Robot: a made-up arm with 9 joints.
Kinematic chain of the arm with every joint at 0, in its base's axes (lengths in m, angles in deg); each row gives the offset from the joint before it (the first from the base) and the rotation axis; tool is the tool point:
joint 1: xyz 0 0 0.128 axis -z
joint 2: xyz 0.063 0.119 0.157 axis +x
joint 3: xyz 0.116 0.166 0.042 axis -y
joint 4: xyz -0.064 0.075 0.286 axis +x
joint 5: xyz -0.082 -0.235 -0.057 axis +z
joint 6: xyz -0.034 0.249 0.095 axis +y
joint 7: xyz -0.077 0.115 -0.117 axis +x
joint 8: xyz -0.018 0 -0.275 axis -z
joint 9: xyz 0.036 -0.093 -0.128 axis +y
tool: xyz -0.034 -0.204 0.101
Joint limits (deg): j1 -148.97..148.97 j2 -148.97..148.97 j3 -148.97..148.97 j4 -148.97..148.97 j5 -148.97..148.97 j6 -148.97..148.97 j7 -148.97..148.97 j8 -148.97..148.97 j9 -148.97..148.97
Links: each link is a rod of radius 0.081 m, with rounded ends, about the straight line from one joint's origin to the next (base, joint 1, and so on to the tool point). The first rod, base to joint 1, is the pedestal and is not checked.
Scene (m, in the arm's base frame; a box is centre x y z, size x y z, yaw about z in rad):
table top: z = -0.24
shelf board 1: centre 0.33 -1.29 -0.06 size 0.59 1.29 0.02 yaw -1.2
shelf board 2: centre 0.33 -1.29 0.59 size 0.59 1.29 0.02 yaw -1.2
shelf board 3: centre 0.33 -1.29 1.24 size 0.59 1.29 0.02 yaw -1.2
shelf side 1: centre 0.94 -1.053 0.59 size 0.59 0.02 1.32 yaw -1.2
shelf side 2: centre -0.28 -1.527 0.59 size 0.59 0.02 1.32 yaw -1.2
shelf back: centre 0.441 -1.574 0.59 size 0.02 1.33 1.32 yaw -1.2
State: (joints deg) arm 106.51 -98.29 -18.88 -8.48 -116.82 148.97 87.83 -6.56 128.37
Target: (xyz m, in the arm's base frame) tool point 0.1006 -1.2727 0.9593
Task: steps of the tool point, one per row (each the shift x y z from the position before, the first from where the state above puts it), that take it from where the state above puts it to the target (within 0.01 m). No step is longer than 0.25 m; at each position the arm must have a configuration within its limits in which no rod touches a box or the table.
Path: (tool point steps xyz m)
1: -0.0572 0.0770 0.0252
2: -0.0514 0.1005 0.0062
3: -0.0394 0.1216 -0.0103
4: -0.0224 0.1388 -0.0211
5: -0.0174 -0.0883 0.1379
6: -0.0375 -0.0467 0.1770
7: -0.0542 0.0119 0.2017
8: -0.0604 0.0816 0.2056
9: 0.0845 -0.1438 0.0640
10: 0.0674 -0.1679 -0.0003
11: 0.0371 -0.1742 -0.0638

